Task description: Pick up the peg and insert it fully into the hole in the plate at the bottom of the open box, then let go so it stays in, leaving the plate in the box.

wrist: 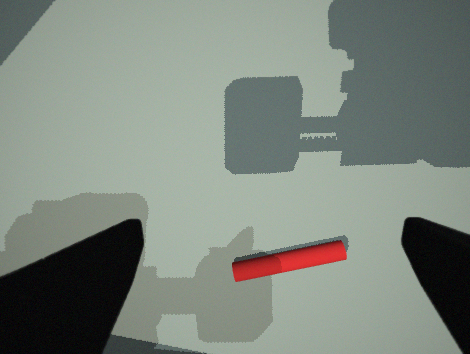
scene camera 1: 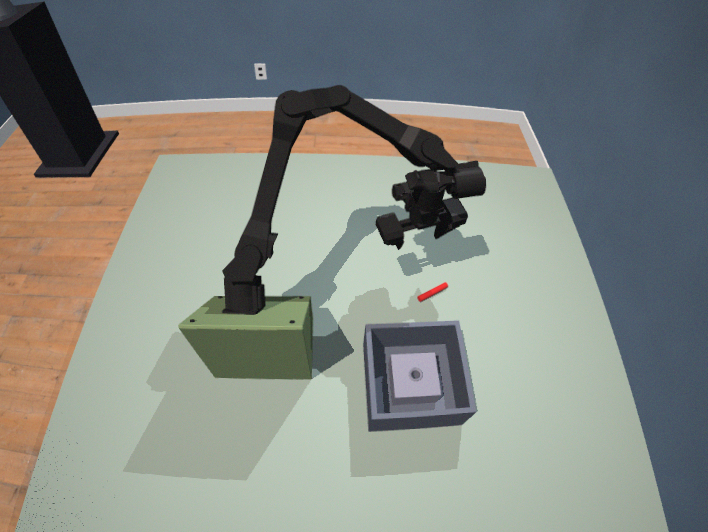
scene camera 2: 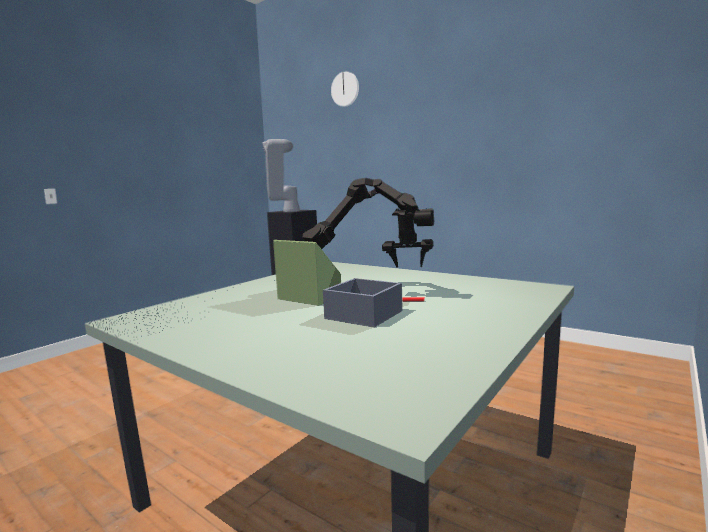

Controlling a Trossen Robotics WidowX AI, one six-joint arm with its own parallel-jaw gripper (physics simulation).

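Note:
A red peg lies flat on the table behind the open box. My gripper is open and empty, high above the table. In the wrist view the peg lies between the two fingertips in the picture, well below them, with its length running roughly from one finger toward the other. The grey open box stands on the table. The pale plate lies at its bottom, its round hole facing up. The plate is hidden in the second scene view.
The arm's green base block stands left of the box. The box's walls rise around the plate on all sides. The pale green table carries shadows of the arm. A black pedestal stands on the floor beyond the table.

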